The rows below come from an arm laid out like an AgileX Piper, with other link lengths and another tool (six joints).
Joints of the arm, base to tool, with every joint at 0 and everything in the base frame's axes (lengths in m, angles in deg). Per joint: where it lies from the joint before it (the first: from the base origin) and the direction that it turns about. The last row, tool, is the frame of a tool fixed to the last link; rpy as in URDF.
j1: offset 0 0 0.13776 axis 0 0 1
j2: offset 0 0 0 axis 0 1 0
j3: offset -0.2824 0 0.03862 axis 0 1 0
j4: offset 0.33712 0 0.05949 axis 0.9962 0 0.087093
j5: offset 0 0 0 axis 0 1 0
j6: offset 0.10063 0 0.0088 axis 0.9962 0 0.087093
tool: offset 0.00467 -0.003 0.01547 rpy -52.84 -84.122 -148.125
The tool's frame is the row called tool.
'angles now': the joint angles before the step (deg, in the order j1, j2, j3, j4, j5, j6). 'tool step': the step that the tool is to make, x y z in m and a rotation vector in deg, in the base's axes. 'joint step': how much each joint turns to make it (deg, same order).
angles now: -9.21, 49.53, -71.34, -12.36, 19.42, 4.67
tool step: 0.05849, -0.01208, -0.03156, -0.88, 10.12, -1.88
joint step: 0.00, 8.64, -2.11, -2.81, 3.40, -0.23
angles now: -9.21, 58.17, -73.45, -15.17, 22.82, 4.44
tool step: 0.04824, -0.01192, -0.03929, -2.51, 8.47, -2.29
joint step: -0.02, 7.33, -0.47, -5.85, 1.38, 1.66
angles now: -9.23, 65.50, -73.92, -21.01, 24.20, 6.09
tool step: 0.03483, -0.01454, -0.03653, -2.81, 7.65, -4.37
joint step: -0.02, 6.25, -0.68, -9.95, 2.92, 5.78
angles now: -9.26, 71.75, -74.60, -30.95, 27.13, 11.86
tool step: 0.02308, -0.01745, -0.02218, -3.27, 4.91, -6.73
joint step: -0.06, 5.37, -1.92, -12.56, 4.46, 9.00
